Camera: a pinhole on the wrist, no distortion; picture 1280 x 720 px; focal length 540.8 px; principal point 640.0 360.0 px. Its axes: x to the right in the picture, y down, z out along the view. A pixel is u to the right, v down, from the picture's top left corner.
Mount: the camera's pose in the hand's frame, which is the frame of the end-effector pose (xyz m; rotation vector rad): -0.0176 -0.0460 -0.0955 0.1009 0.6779 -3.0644
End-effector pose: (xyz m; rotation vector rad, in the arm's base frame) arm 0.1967 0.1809 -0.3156 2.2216 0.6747 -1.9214
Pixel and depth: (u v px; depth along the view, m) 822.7 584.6 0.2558
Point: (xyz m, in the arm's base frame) 0.0061 0.3414 -0.1698
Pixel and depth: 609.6 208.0 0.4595
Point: -0.1972 0.1426 -0.3391
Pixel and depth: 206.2 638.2 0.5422
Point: -0.2635 0.6365 -0.6430
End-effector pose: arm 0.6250 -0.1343 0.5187 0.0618 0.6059 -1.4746
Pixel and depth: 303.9 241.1 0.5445
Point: 0.6186 -0.6006 0.8541
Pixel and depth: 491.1 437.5 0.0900
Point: 0.5287 -0.1405 0.5335
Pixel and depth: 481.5 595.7 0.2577
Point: 0.4149 -0.2433 0.6641
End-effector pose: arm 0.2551 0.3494 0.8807 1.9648 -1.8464 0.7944
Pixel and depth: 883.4 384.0 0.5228
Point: 0.5943 0.4002 0.4698
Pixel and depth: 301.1 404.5 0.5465
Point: 0.6418 -0.0858 0.7802
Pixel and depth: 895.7 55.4 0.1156
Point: 0.2948 0.3981 0.8112
